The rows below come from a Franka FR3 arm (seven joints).
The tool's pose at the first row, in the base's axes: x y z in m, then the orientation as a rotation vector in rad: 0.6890, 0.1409, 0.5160, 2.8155, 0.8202, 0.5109
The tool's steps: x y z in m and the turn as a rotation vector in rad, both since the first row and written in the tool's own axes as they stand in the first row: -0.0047, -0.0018, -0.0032, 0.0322, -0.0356, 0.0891; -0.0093, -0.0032, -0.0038, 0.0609, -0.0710, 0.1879; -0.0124, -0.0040, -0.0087, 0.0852, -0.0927, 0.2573; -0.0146, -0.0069, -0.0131, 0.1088, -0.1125, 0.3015; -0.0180, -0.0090, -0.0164, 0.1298, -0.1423, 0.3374; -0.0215, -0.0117, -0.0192, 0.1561, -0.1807, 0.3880
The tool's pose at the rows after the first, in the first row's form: 0.6832, 0.1400, 0.5172, 2.8923, 0.7051, 0.4628; 0.6787, 0.1387, 0.5162, 2.9649, 0.5705, 0.4152; 0.6740, 0.1380, 0.5196, 3.0158, 0.4753, 0.3838; 0.6693, 0.1395, 0.5224, 3.0538, 0.4154, 0.3515; 0.6643, 0.1396, 0.5240, 3.0839, 0.3639, 0.3035; 0.6592, 0.1401, 0.5249, -3.1169, -0.2891, -0.2411
